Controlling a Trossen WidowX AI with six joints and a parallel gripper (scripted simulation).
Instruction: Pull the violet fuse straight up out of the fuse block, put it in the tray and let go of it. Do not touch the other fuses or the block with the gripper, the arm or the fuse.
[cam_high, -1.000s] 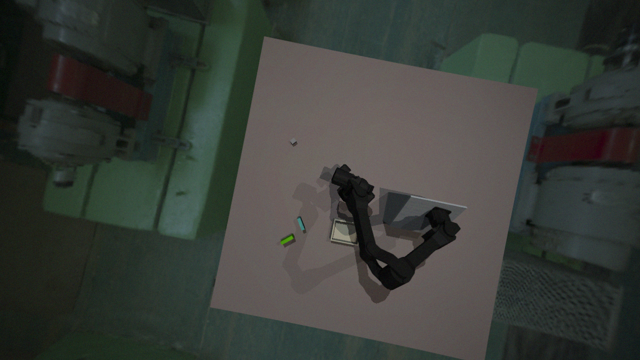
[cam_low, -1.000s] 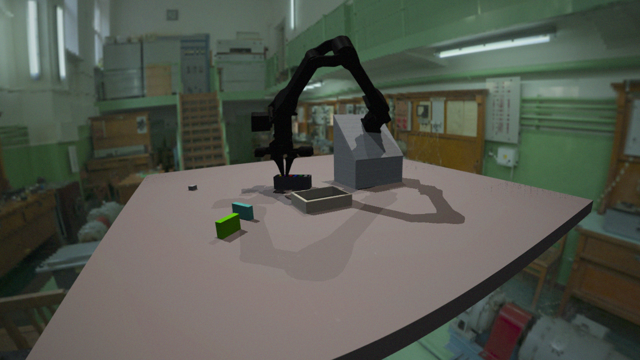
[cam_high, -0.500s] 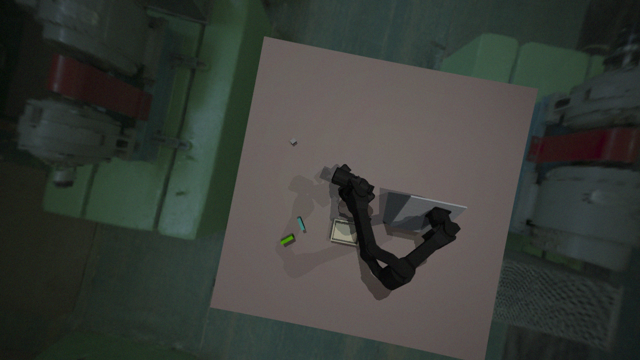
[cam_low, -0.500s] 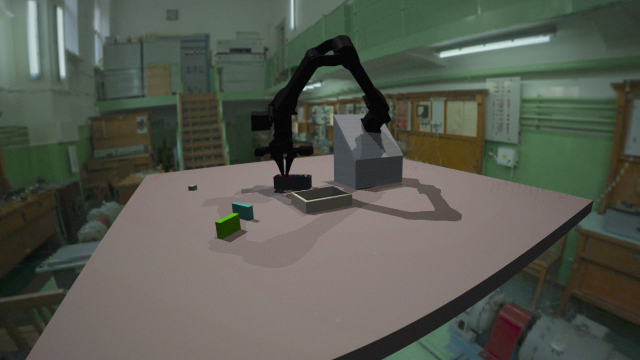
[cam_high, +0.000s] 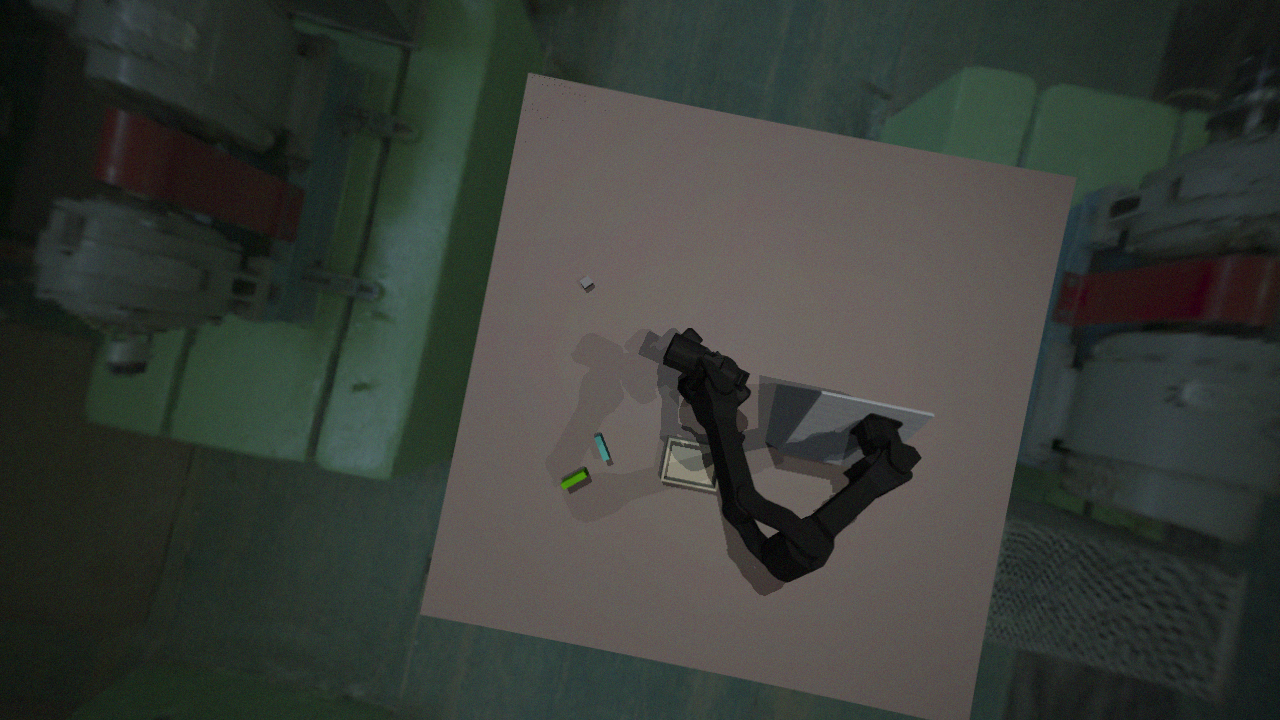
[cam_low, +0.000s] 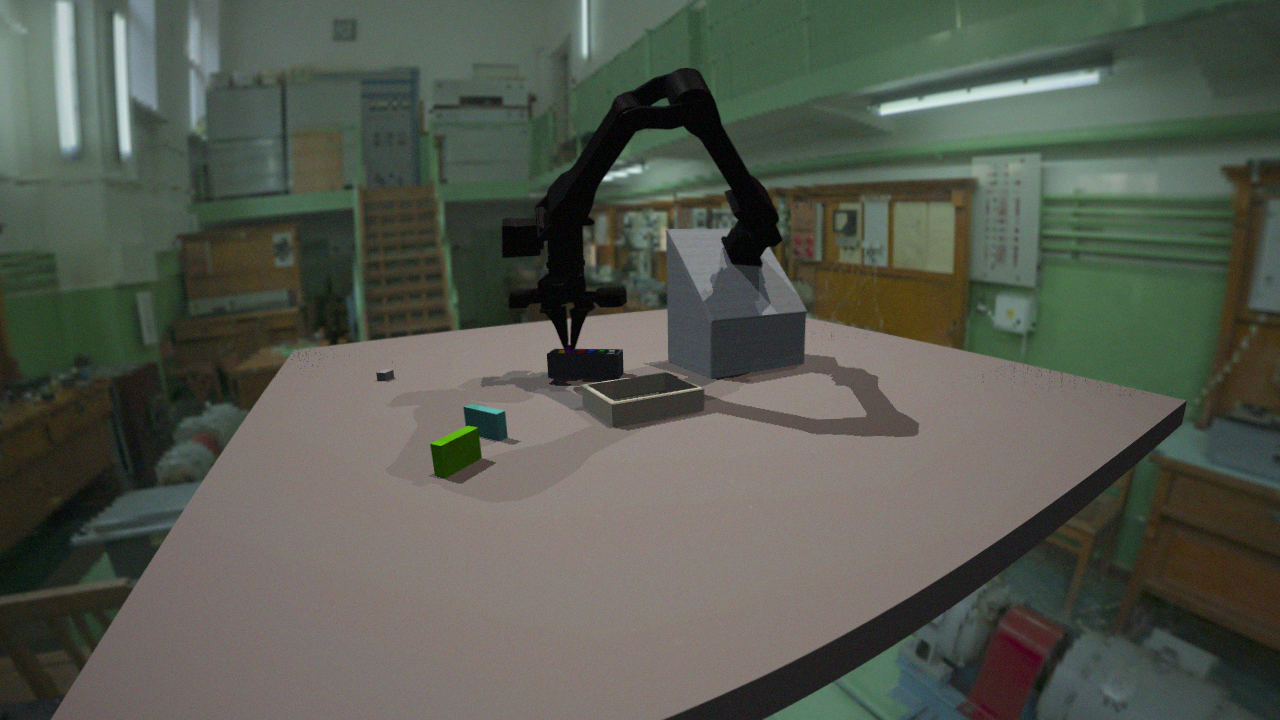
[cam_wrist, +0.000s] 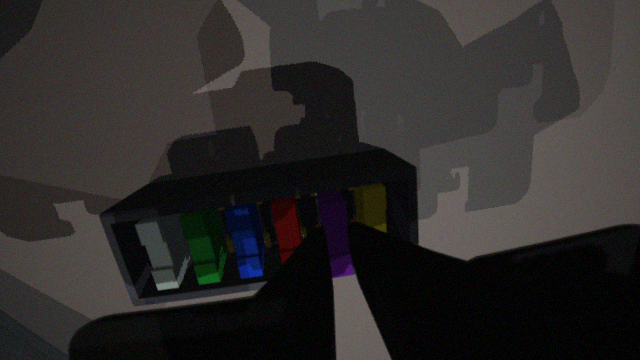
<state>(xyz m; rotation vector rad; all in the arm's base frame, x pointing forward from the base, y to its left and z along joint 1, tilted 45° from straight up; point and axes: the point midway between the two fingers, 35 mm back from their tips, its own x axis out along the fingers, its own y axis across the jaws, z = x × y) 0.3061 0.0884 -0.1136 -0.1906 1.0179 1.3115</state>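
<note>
The beige tray is 40 mm behind my gripper tip, 220 mm to the left of it and 40 mm below it. Round my gripper tip: teal block: 170 mm ahead, 240 mm to the left, 30 mm below; then green block: 210 mm ahead, 330 mm to the left, 30 mm below; then small grey cube: 320 mm ahead, 120 mm to the right, 40 mm below.
</note>
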